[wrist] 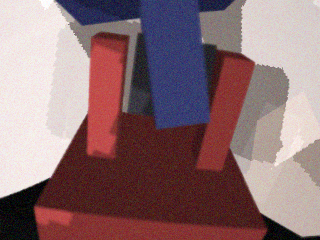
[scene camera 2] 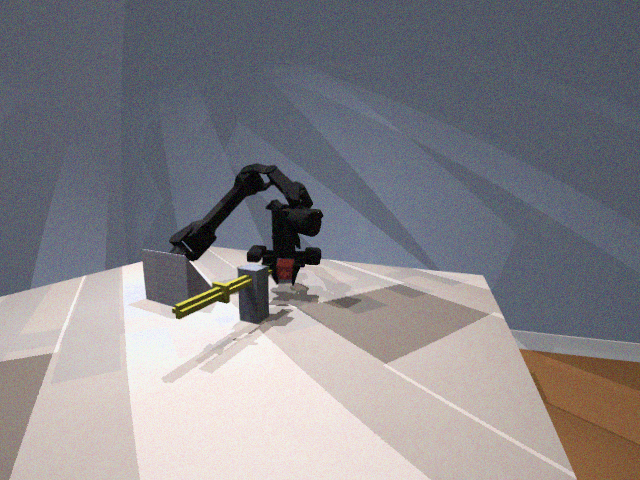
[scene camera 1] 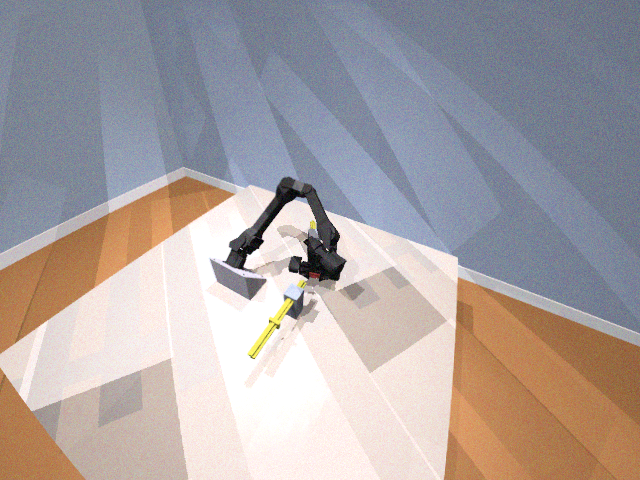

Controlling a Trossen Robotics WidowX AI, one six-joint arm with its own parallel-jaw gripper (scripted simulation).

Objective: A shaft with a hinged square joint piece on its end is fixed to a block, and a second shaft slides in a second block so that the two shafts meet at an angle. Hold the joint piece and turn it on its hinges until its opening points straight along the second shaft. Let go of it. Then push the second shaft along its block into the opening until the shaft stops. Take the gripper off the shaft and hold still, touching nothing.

Path:
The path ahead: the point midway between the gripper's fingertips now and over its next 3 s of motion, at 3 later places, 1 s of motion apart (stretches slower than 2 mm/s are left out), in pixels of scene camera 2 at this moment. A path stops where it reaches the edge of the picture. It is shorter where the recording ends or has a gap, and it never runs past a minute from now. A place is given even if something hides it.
The gripper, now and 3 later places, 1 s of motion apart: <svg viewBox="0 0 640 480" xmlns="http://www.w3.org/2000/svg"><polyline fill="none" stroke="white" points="285,284 278,280 283,246 279,222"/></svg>

